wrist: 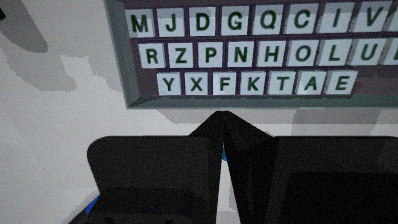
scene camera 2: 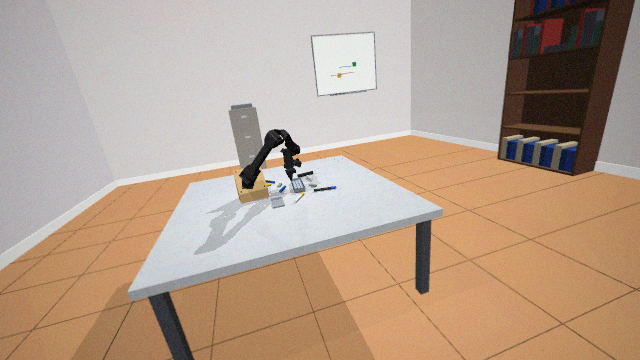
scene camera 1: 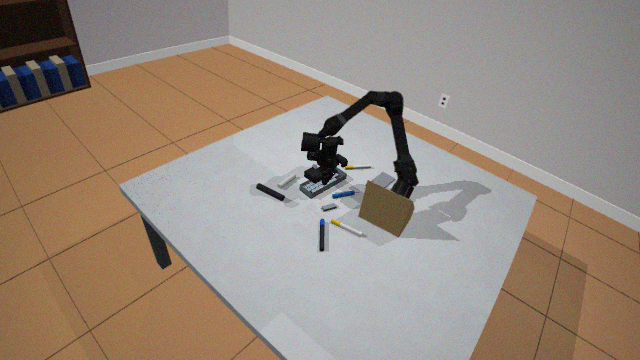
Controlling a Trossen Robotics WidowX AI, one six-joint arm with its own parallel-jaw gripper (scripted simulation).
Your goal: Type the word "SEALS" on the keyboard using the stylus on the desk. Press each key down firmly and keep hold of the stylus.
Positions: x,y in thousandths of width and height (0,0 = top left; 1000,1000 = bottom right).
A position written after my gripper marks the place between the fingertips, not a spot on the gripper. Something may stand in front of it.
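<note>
My gripper (scene camera 1: 507,512), (wrist: 559,525) is shut, and I am holding nothing in it.
</note>
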